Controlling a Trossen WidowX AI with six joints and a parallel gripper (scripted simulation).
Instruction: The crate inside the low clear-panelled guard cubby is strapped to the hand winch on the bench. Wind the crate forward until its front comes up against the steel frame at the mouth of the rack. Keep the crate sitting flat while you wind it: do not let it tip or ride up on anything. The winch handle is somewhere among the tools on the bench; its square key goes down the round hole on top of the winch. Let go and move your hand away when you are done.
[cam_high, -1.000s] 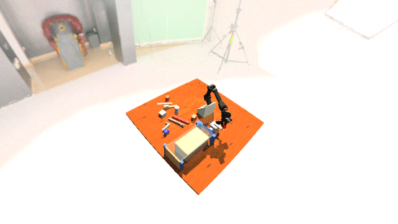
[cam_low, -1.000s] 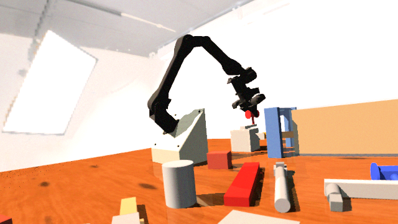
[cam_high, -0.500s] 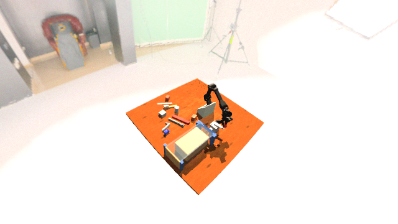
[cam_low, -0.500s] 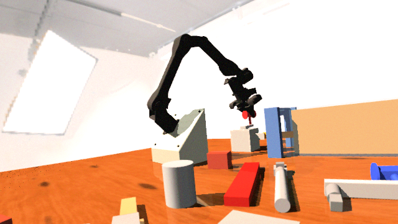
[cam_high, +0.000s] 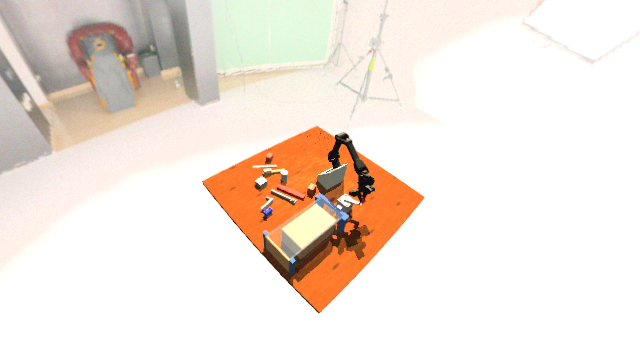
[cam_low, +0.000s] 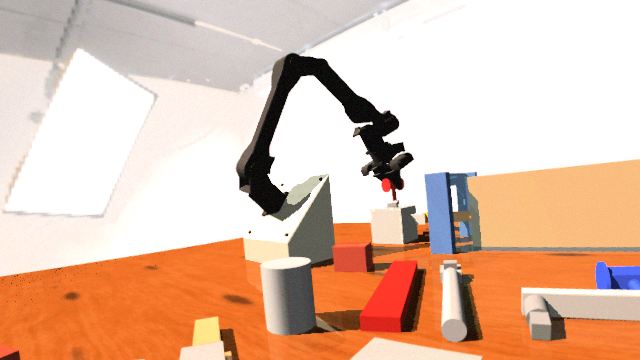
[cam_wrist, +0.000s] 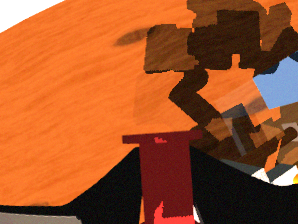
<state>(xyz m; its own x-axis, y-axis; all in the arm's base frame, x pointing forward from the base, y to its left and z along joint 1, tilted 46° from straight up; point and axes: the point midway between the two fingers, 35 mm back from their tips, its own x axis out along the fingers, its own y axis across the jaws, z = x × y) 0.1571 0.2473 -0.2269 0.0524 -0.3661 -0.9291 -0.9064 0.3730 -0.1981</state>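
My gripper tip is now 19 cm short of the frame, 11 cm to the left of it and 3 cm above it. The rest, counted from my gripper tip: winch: 2 cm ahead, 11 cm to the right, 10 cm below; then red knob: 1 cm behind, 2 cm to the right; then clear-panelled cubby: 43 cm ahead, 12 cm to the right, 2 cm below.
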